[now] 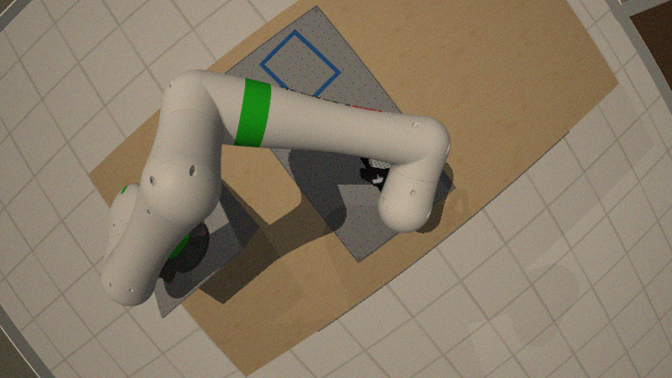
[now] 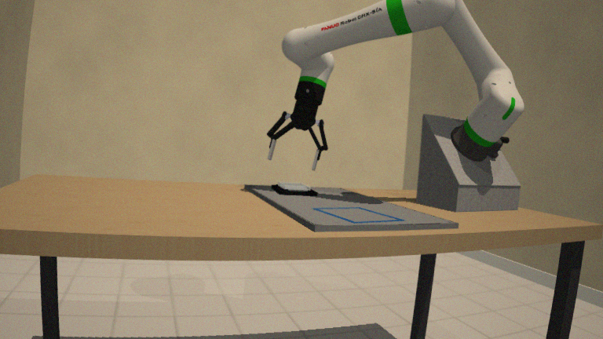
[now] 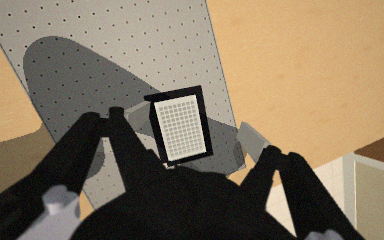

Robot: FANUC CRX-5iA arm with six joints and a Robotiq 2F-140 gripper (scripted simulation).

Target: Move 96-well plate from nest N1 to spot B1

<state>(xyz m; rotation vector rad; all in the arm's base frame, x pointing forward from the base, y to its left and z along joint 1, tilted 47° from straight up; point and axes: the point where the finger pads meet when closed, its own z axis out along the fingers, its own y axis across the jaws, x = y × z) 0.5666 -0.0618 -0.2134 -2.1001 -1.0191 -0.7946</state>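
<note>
My gripper is now 20 mm past the white 96-well plate, 20 mm to the left of it and 80 mm above it. The rest, counted from my hand: black plate nest 20 mm behind, 20 mm to the right, 90 mm below.
</note>
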